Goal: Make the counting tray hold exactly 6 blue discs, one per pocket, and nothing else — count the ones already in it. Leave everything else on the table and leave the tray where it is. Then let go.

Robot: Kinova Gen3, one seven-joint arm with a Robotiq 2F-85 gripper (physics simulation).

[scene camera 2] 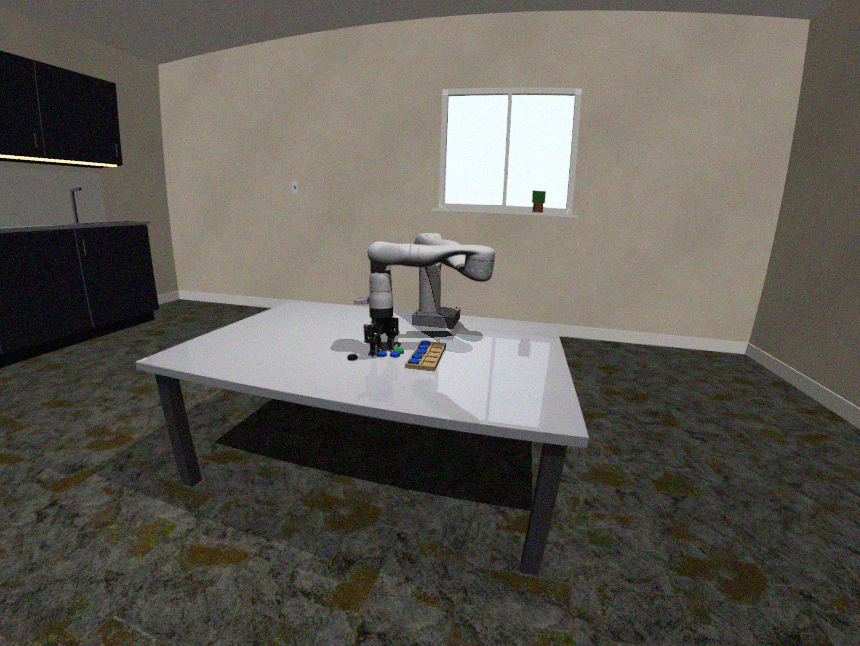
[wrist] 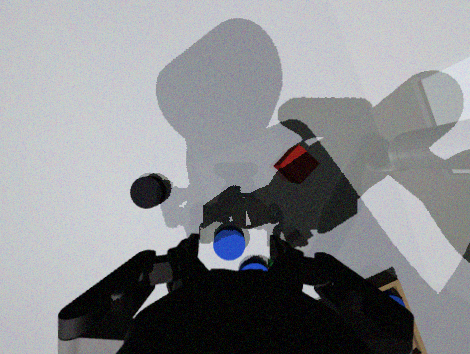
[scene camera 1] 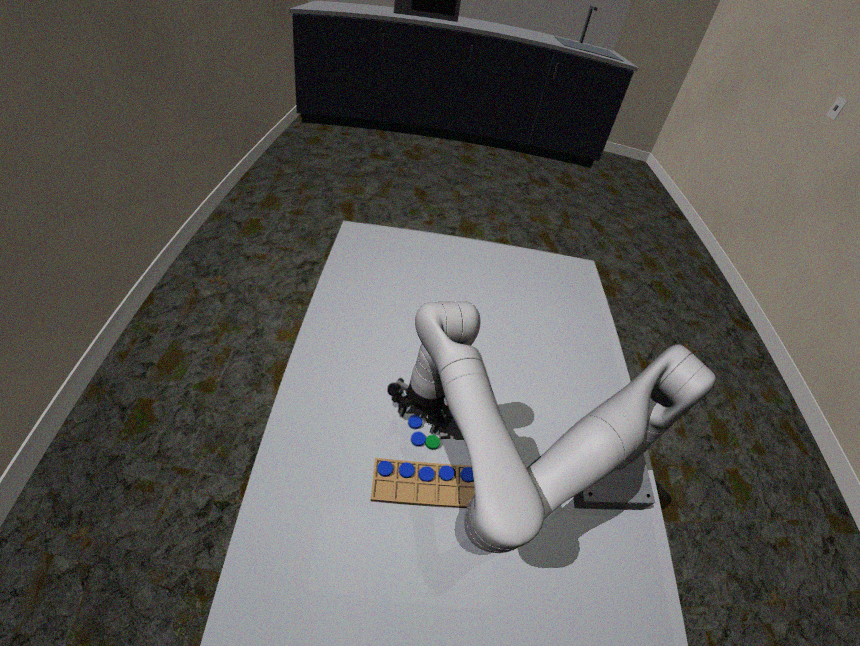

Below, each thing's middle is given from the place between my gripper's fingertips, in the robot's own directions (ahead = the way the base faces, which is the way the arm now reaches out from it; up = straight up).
Scene:
Now: the wooden counting tray (scene camera 1: 456,493) 140 mm to the left of my hand and 20 mm behind it. Also, from my hand: black disc (wrist: 147,192) 80 mm to the right, 60 mm ahead.

